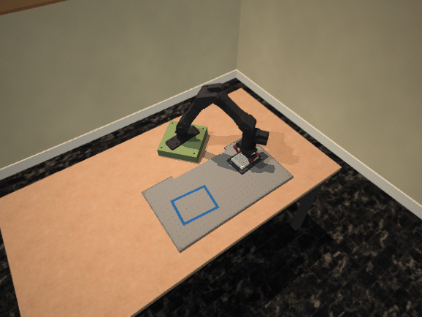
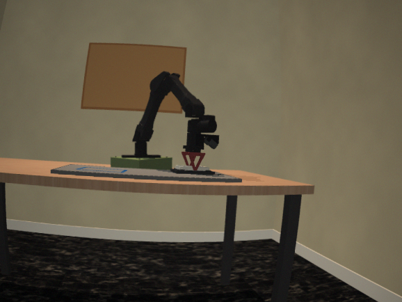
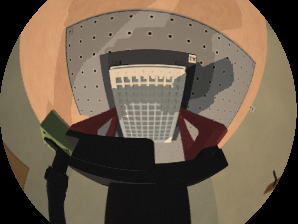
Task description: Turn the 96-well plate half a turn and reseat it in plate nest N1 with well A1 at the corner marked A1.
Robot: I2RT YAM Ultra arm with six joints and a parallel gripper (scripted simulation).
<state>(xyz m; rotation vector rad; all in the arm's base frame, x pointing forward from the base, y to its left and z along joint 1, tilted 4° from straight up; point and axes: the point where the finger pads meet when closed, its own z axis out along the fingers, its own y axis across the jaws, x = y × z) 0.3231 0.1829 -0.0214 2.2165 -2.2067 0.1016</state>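
Right now the white 96-well plate is right at my hand. Also, from my hand: black plate nest N1 (20 mm below).
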